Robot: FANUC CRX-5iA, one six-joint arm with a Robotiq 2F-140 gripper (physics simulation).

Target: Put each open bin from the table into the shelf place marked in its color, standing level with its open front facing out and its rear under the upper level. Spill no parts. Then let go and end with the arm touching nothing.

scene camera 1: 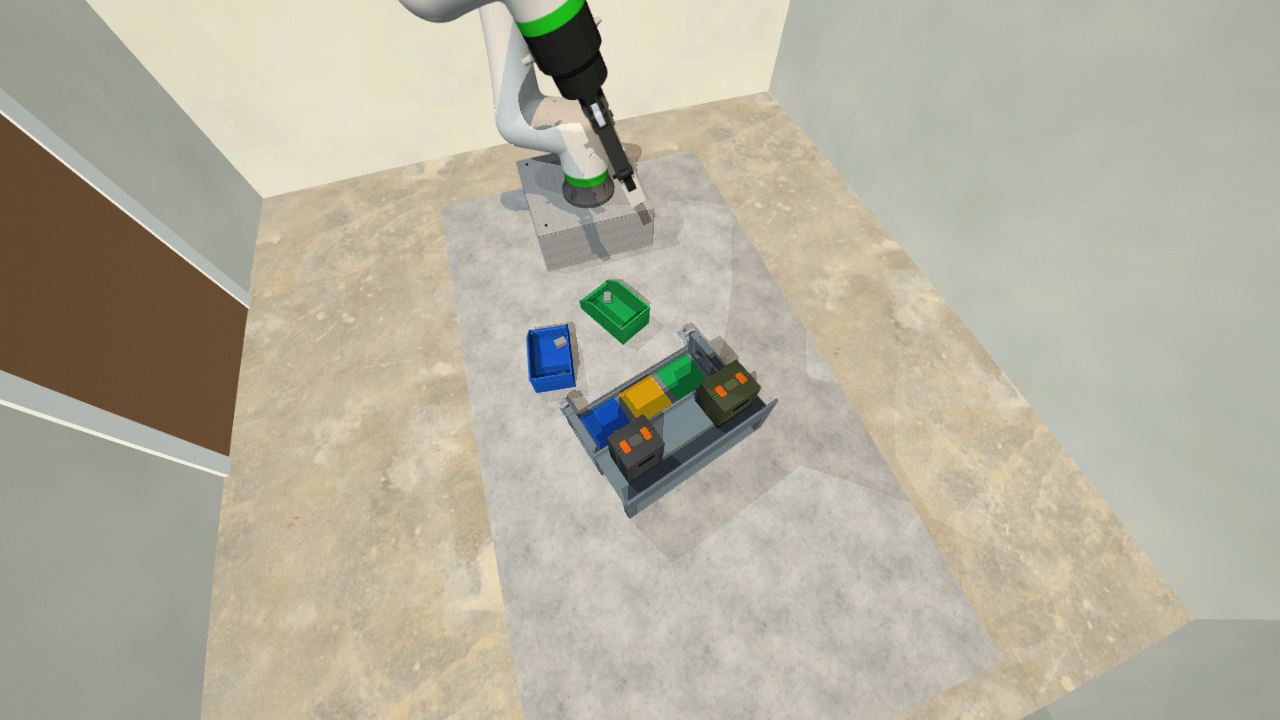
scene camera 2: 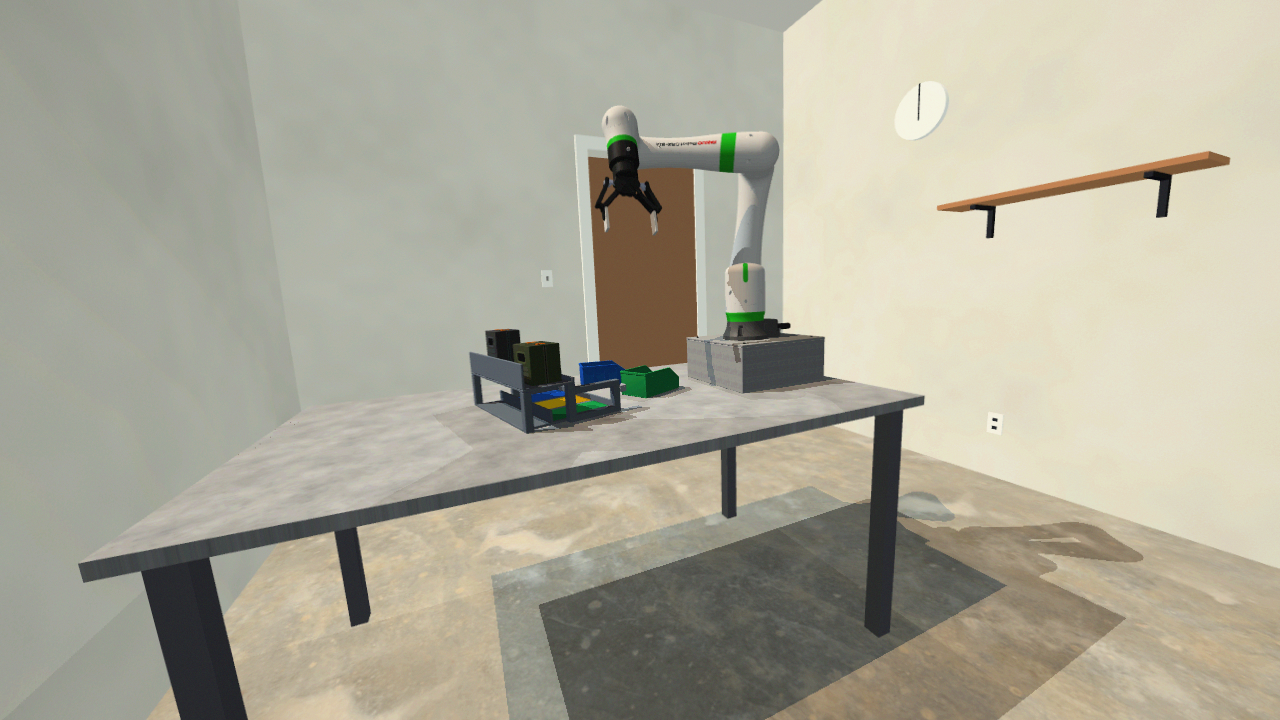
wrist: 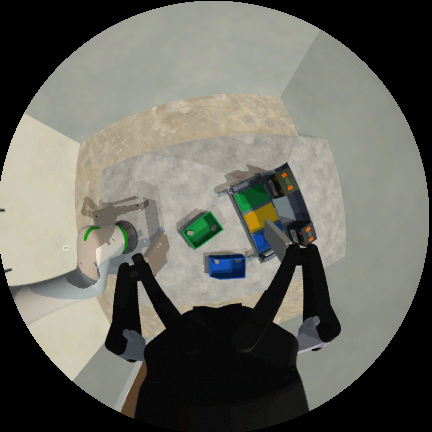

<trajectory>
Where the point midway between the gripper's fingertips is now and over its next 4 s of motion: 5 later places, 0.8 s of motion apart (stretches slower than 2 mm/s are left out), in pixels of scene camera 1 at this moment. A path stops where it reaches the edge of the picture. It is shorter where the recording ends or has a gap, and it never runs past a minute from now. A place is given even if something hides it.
The gripper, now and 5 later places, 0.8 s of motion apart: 627, 176; 559, 254; 565, 252; 594, 248; 595, 293; 596, 296
</trajectory>
